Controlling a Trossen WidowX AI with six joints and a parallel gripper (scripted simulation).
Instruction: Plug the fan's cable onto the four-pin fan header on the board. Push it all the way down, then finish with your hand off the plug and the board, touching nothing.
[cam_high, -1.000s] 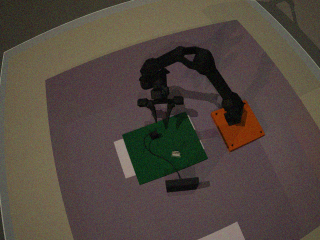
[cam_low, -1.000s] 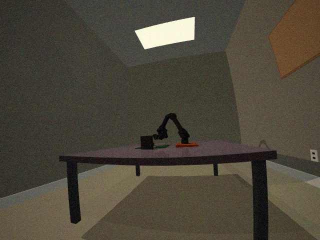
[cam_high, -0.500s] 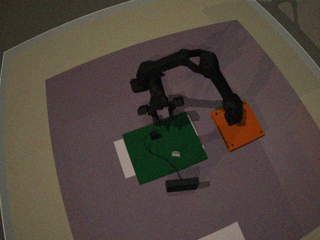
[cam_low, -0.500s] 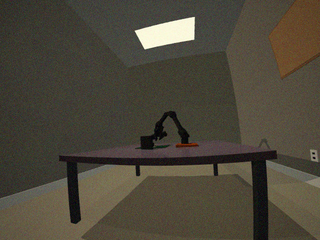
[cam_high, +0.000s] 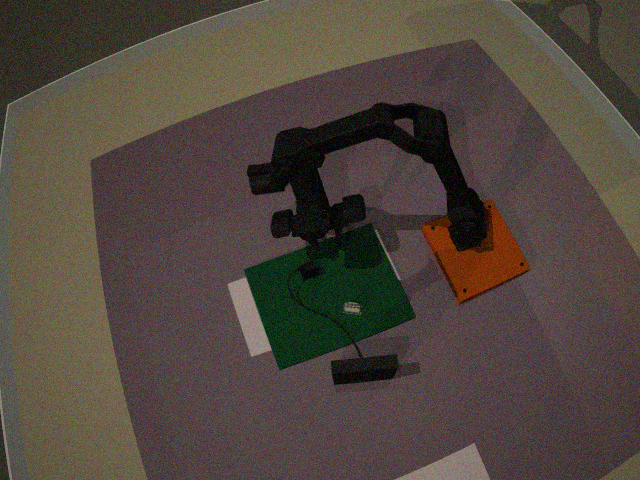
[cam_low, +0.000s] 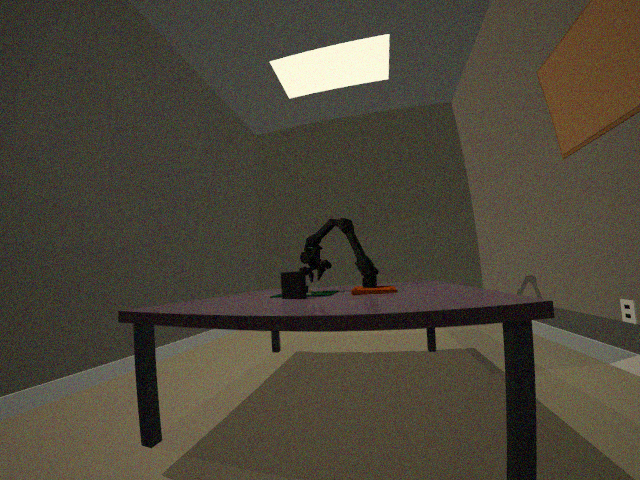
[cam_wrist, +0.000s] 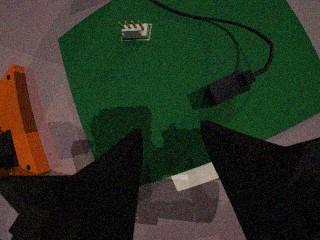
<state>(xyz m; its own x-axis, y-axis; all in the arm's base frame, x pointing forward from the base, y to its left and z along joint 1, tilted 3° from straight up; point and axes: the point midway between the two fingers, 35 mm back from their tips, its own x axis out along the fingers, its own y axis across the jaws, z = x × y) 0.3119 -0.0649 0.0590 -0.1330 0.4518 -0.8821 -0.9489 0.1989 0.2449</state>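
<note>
Now: the dark plug 5 cm ahead of my gripper tip, 2 cm to the left of it and 4 cm below it. Also, from my gripper tip: black fan (1 cm ahead, 26 cm to the left); green board (3 cm ahead, 7 cm to the left, 8 cm below); white four-pin fan header (1 cm behind, 12 cm to the left, 6 cm below).
</note>
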